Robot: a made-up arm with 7 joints. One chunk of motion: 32 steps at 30 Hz.
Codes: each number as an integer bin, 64 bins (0 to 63) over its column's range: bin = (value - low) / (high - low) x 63, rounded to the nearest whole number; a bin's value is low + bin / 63 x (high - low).
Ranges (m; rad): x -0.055..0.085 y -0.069..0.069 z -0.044..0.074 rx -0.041..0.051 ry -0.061..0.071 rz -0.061..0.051
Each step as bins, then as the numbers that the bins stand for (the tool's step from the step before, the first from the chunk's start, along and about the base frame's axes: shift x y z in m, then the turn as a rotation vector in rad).
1 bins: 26 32 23 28 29 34
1 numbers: 0.00278 0.00110 -0.00092 -0.00011 -0.00024 -0.00056
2 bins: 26 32 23 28 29 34
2 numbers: 0.00278 0.00110 -0.00092 -0.00011 -0.00024 -0.00056
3 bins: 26 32 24 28 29 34
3 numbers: 0.00278 0.00110 0.00095 -0.00011 -0.00024 -0.00056
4 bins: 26 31 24 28 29 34
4 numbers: 0.00278 -0.00110 0.00095 -0.00011 -0.00024 -0.00056
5 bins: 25 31 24 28 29 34
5 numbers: 0.00056 -0.00110 0.00095 -0.00011 -0.00024 -0.00056
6 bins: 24 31 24 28 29 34
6 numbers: -0.00167 -0.00110 0.00095 -0.00011 -0.00024 -0.00056
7 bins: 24 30 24 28 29 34
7 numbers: -0.00167 -0.00329 0.00095 -0.00011 -0.00024 -0.00056
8 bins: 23 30 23 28 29 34
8 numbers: -0.00389 -0.00329 -0.00092 -0.00011 -0.00024 -0.00056
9 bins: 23 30 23 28 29 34
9 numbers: -0.00389 -0.00329 -0.00092 -0.00011 -0.00024 -0.00056
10 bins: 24 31 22 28 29 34
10 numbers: -0.00167 -0.00110 -0.00279 -0.00011 -0.00024 -0.00056
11 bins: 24 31 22 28 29 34
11 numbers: -0.00167 -0.00110 -0.00279 -0.00011 -0.00024 -0.00056
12 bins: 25 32 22 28 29 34
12 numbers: 0.00056 0.00110 -0.00279 -0.00011 -0.00024 -0.00056
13 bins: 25 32 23 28 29 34
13 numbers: 0.00056 0.00110 -0.00092 -0.00011 -0.00024 -0.00056
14 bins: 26 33 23 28 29 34
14 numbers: 0.00278 0.00329 -0.00092 -0.00011 -0.00024 -0.00056
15 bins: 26 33 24 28 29 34
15 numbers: 0.00278 0.00329 0.00095 -0.00011 -0.00024 -0.00056
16 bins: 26 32 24 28 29 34
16 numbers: 0.00278 0.00110 0.00095 -0.00011 -0.00024 -0.00056
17 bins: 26 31 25 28 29 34
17 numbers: 0.00278 -0.00110 0.00283 -0.00011 -0.00024 -0.00056
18 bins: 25 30 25 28 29 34
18 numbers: 0.00056 -0.00329 0.00283 -0.00011 -0.00024 -0.00056
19 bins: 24 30 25 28 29 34
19 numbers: -0.00167 -0.00329 0.00283 -0.00011 -0.00024 -0.00056
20 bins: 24 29 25 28 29 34
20 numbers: -0.00167 -0.00548 0.00283 -0.00011 -0.00024 -0.00056
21 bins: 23 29 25 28 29 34
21 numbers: -0.00389 -0.00548 0.00283 -0.00011 -0.00024 -0.00056
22 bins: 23 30 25 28 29 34
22 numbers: -0.00389 -0.00329 0.00283 -0.00011 -0.00024 -0.00056
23 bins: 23 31 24 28 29 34
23 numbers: -0.00389 -0.00110 0.00095 -0.00011 -0.00024 -0.00056
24 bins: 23 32 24 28 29 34
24 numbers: -0.00389 0.00110 0.00095 -0.00011 -0.00024 -0.00056
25 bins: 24 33 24 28 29 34
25 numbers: -0.00167 0.00329 0.00095 -0.00011 -0.00024 -0.00056
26 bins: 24 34 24 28 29 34
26 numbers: -0.00167 0.00548 0.00095 -0.00011 -0.00024 -0.00056
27 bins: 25 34 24 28 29 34
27 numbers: 0.00056 0.00548 0.00095 -0.00011 -0.00024 -0.00056
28 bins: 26 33 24 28 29 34
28 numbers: 0.00278 0.00329 0.00095 -0.00011 -0.00024 -0.00056
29 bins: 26 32 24 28 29 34
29 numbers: 0.00278 0.00110 0.00095 -0.00011 -0.00024 -0.00056
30 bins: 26 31 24 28 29 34
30 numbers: 0.00278 -0.00110 0.00095 -0.00011 -0.00024 -0.00056
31 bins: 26 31 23 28 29 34
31 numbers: 0.00278 -0.00110 -0.00092 -0.00011 -0.00024 -0.00056
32 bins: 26 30 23 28 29 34
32 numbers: 0.00278 -0.00329 -0.00092 -0.00011 -0.00024 -0.00056
